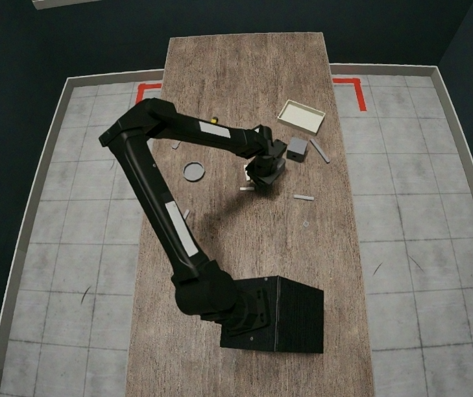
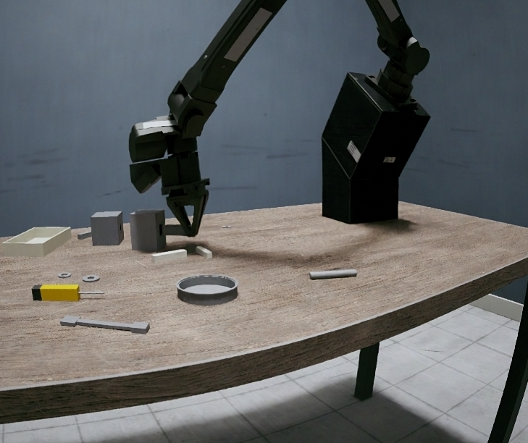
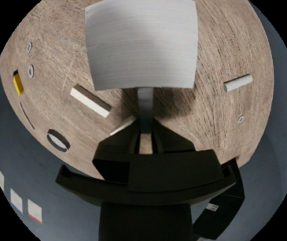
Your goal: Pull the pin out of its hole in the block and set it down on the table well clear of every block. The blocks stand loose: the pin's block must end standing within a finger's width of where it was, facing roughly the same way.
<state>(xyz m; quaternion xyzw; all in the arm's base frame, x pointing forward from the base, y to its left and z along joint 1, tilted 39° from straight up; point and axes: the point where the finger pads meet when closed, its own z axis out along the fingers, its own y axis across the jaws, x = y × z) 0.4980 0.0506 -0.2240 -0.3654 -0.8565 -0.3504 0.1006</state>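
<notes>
Now: hand 20 mm short of the grey pin and 20 mm to the left of it. The rest, counted from my hand: grey ring dish: 100 mm ahead, 240 mm to the left, 20 mm below; then darker grey block: 120 mm ahead, 150 mm to the right; then light grey block: 60 mm ahead, 60 mm to the right.
</notes>
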